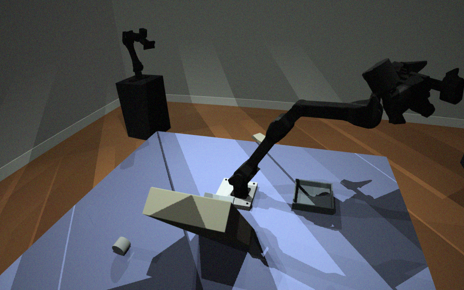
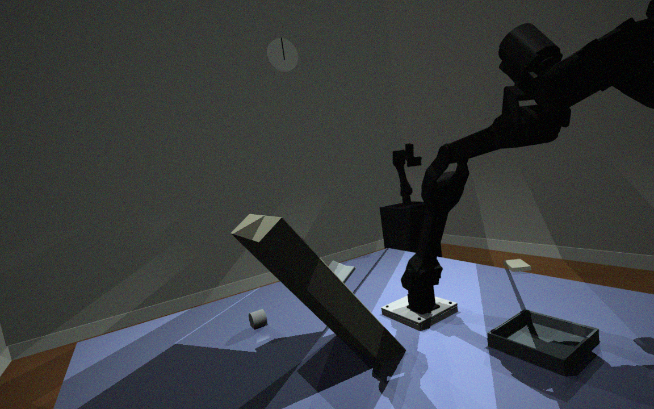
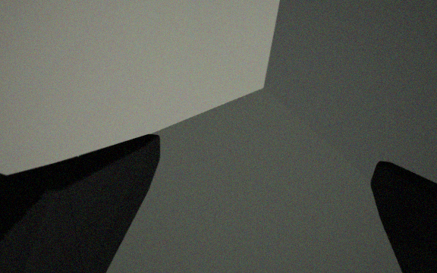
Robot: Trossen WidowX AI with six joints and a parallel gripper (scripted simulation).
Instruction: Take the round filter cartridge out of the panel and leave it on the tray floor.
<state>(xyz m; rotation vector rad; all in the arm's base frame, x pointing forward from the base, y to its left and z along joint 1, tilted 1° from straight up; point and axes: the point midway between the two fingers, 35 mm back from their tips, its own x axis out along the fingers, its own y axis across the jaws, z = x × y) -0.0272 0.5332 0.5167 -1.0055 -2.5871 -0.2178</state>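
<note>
Now: the round filter cartridge 510 mm to the right of my gripper tip, 400 mm ahead of it and 300 mm below it. The rest, counted from my gripper tip: dark tray: 550 mm below, 280 mm to the right, 40 mm behind; slanted service panel: 510 mm to the right, 370 mm below, 350 mm ahead; grey bracket: 520 mm to the right, 390 mm below, 300 mm ahead.
</note>
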